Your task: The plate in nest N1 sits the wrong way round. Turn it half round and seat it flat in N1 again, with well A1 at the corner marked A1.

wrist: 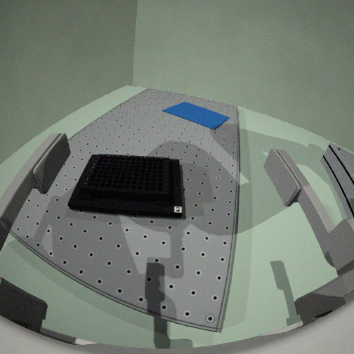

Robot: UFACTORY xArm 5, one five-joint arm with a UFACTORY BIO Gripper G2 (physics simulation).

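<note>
A black plate (131, 175) with a grid of wells sits in the black nest (120, 209), left of the middle of the wrist view. The nest carries a white A1 label at its near right corner. The plate looks flat in the nest; which corner of the plate is well A1 cannot be made out. My gripper (169, 171) is open wide, with one finger at the left of the view and the other at the right. Its fingers are apart from the plate and hold nothing.
The nest stands on a grey perforated board (150, 245) with a raised right edge. A flat blue rectangle (197, 115) lies on the board's far part. A grey object with black lines (341, 167) is partly visible at the right edge. Shadows of the arm fall across the board.
</note>
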